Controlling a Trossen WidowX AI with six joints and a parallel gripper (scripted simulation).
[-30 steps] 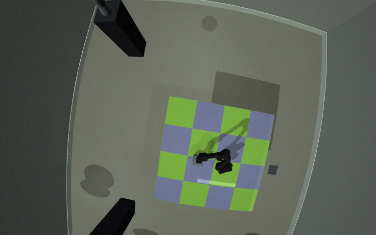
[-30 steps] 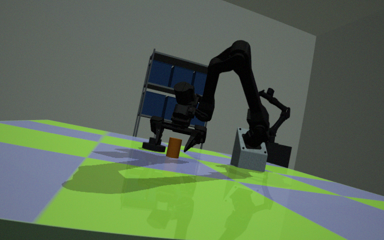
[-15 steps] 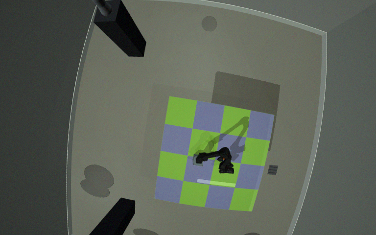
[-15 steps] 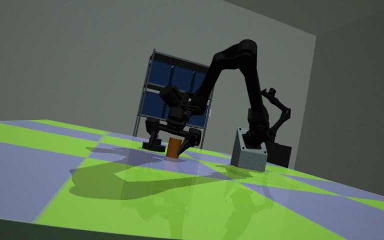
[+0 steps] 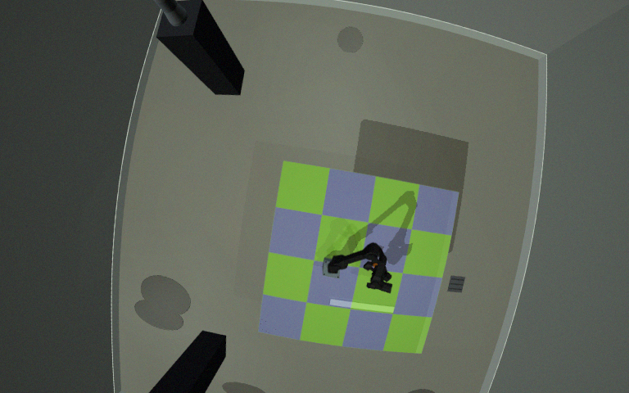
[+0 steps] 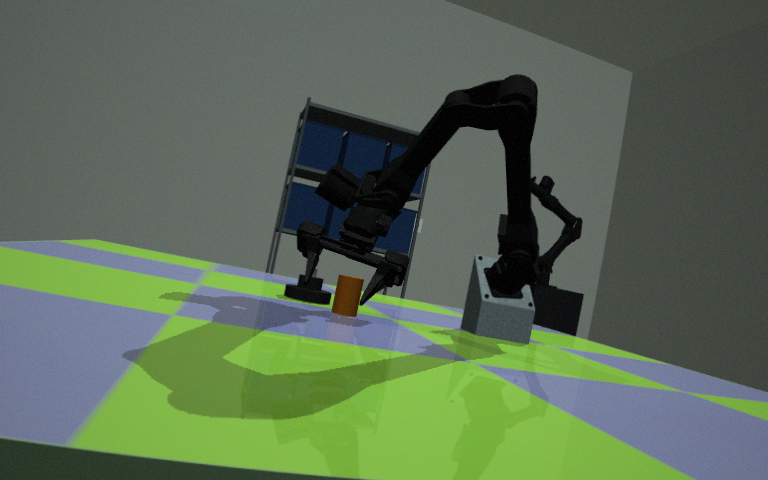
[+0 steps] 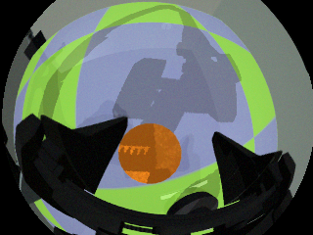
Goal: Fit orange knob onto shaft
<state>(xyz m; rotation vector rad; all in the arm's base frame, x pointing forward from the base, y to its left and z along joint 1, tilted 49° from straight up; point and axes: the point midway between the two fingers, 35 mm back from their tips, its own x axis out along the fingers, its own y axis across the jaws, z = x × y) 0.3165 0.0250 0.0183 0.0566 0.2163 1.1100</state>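
The orange knob lies 30 mm behind my gripper tip, 10 mm to the right of it and 10 mm above it. From my gripper tip the other things lie so: black round pedestal 140 mm to the right, 10 mm ahead.
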